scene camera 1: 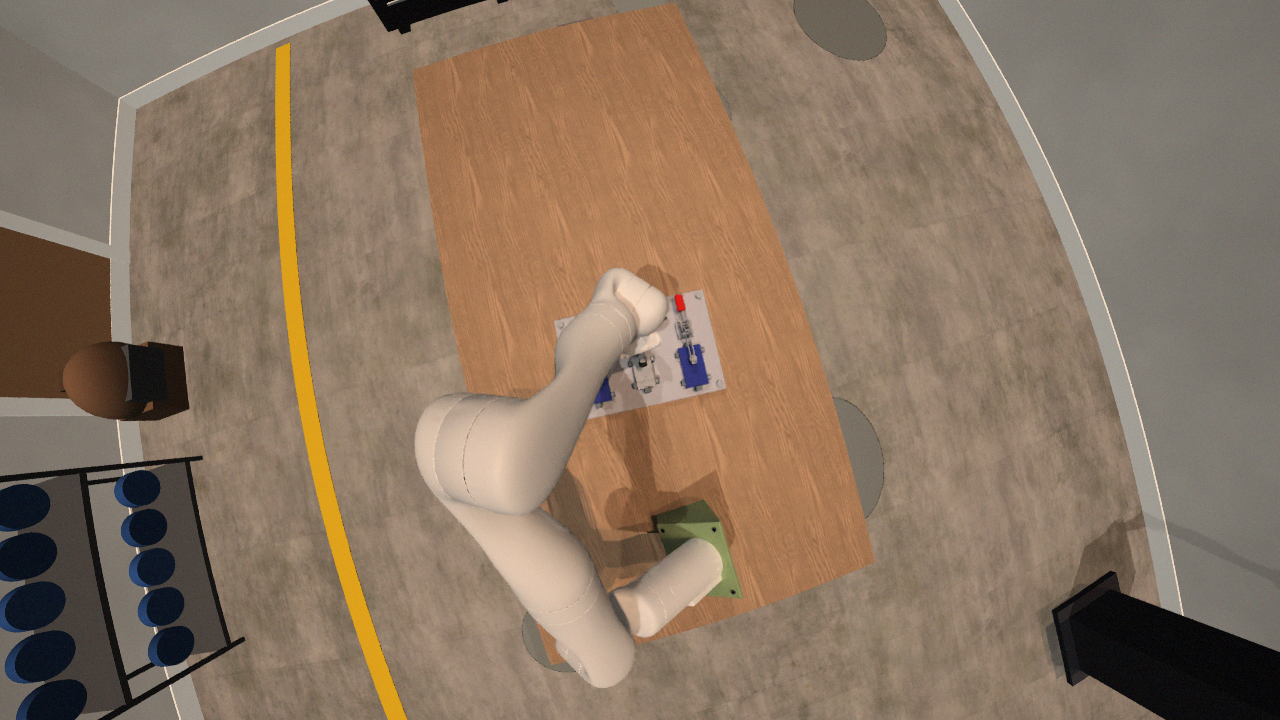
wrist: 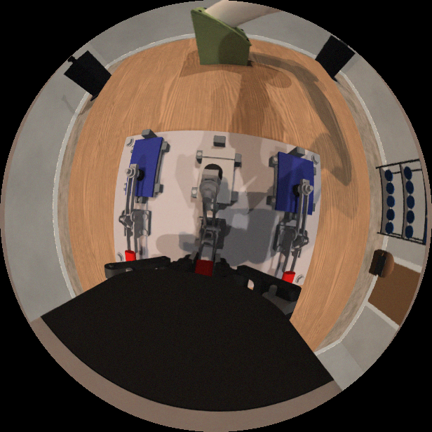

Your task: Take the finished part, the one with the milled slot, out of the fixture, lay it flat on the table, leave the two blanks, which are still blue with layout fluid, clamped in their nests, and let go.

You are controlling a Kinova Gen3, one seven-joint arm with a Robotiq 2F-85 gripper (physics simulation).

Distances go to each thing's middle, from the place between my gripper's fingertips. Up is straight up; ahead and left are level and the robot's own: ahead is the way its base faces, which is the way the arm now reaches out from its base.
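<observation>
Clamp arm (wrist: 211, 176): 3 cm above my hand, 6 cm behind it and 1 cm to the left of it. Fixture plate (scene camera 1: 666, 368): 4 cm below my hand, 6 cm behind it, 1 cm to the left of it. Finished part (wrist: 222, 156): 2 cm below my hand, with 10 cm behind and 1 cm to the left as its other distances.
</observation>
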